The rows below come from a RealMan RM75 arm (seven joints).
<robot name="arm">
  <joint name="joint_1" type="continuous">
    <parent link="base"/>
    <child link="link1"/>
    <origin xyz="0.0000 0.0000 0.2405" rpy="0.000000 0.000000 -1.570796"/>
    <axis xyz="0 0 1"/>
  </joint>
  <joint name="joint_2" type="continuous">
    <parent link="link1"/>
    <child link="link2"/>
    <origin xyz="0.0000 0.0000 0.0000" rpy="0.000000 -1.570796 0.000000"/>
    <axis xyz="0 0 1"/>
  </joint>
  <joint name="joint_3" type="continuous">
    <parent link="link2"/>
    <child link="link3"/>
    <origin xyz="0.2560 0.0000 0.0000" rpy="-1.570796 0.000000 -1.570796"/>
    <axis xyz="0 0 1"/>
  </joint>
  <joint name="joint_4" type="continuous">
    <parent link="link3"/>
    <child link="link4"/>
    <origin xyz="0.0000 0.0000 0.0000" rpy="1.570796 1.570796 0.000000"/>
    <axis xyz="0 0 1"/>
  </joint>
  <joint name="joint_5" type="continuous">
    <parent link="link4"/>
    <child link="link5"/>
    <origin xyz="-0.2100 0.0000 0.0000" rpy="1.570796 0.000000 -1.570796"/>
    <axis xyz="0 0 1"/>
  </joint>
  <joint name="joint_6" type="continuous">
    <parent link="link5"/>
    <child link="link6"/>
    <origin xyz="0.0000 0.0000 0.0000" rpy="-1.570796 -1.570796 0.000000"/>
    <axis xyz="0 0 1"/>
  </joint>
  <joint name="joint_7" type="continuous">
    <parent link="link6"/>
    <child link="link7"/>
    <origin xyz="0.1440 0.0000 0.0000" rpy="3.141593 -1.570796 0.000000"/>
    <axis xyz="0 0 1"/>
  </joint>
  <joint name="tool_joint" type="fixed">
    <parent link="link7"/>
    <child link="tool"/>
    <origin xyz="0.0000 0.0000 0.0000" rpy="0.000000 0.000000 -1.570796"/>
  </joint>
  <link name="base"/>
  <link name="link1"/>
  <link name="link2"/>
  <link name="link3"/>
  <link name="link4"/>
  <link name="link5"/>
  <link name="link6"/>
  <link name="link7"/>
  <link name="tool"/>
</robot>
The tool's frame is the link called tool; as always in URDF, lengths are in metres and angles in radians. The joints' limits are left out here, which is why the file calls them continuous.
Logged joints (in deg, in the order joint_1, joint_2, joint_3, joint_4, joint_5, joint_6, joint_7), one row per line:
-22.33 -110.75 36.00 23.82 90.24 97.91 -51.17
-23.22 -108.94 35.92 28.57 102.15 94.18 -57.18
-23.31 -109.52 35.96 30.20 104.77 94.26 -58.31
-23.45 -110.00 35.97 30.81 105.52 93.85 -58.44
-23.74 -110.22 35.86 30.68 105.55 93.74 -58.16
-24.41 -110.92 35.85 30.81 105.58 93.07 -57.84
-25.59 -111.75 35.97 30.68 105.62 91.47 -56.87
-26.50 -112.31 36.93 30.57 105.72 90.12 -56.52
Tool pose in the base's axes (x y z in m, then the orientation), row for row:
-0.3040 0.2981 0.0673 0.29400 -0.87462 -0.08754 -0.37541
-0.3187 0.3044 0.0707 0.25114 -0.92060 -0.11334 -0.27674
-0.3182 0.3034 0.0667 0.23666 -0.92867 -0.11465 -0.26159
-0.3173 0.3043 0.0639 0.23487 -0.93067 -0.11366 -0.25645
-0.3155 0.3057 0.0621 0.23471 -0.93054 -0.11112 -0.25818
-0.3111 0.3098 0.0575 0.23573 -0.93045 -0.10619 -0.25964
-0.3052 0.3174 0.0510 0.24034 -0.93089 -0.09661 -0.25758
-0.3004 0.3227 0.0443 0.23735 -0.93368 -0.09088 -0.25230
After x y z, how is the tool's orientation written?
As a quaternion, w x y z.
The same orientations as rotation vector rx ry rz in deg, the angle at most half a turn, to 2 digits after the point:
-133.42 -13.35 -57.27
-143.53 -17.67 -43.15
-145.88 -18.01 -41.09
-146.33 -17.87 -40.32
-146.32 -17.47 -40.60
-146.23 -16.69 -40.81
-145.95 -15.15 -40.38
-146.61 -14.27 -39.62

